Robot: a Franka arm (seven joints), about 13 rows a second.
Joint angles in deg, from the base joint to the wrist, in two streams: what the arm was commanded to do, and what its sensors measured. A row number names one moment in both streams.
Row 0, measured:
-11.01, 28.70, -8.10, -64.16, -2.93, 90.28, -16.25
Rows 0 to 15, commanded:
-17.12, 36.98, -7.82, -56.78, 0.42, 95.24, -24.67
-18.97, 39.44, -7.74, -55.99, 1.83, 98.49, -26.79
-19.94, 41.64, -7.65, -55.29, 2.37, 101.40, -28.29
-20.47, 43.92, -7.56, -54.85, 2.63, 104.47, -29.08
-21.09, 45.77, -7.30, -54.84, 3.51, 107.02, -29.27
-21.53, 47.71, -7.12, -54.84, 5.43, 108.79, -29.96
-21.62, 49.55, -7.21, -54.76, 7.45, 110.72, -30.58
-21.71, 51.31, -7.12, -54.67, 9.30, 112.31, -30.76
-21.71, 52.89, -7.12, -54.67, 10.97, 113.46, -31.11
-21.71, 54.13, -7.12, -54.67, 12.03, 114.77, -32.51
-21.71, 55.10, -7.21, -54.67, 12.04, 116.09, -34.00
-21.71, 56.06, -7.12, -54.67, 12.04, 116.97, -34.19
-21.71, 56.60, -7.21, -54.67, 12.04, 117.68, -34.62
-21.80, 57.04, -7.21, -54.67, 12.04, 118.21, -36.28
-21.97, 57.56, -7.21, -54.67, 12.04, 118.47, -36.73
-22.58, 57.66, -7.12, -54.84, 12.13, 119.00, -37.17
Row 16, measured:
-21.00, 56.32, -7.71, -57.59, 10.74, 118.94, -34.45
